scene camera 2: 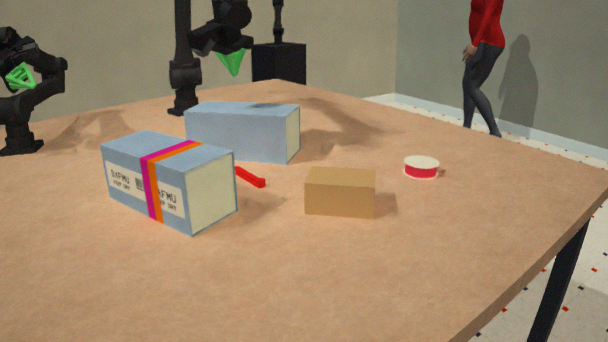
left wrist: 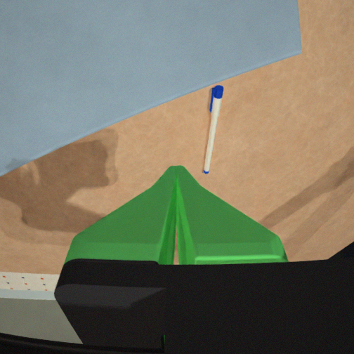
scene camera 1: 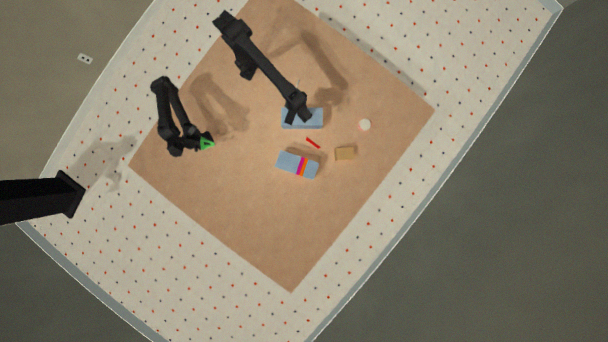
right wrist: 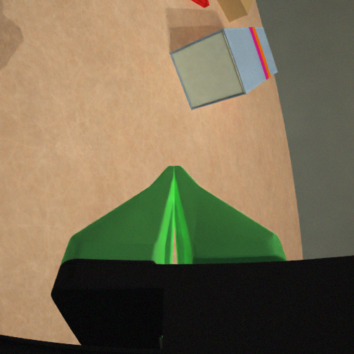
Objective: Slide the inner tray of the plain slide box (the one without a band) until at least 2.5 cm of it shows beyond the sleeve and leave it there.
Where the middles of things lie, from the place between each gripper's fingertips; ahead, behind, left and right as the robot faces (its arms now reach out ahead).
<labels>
Now: the slide box (scene camera 2: 256, 132) 320 mm ahead of my right hand, 430 mm to the left of it and 150 mm below it. Also, from my right hand: red-and-white round tin (scene camera 2: 421, 167): 700 mm ahead, 650 mm to the left, 190 mm below; tan block (scene camera 2: 328, 191): 690 mm ahead, 400 mm to the left, 170 mm below.
Right now the slide box is 60 mm ahead of my left hand, 20 mm to the right of it and 130 mm below it. Round my left hand: red-and-white round tin: 430 mm ahead, 200 mm to the left, 170 mm below; tan block: 420 mm ahead, 50 mm to the right, 160 mm below.
</labels>
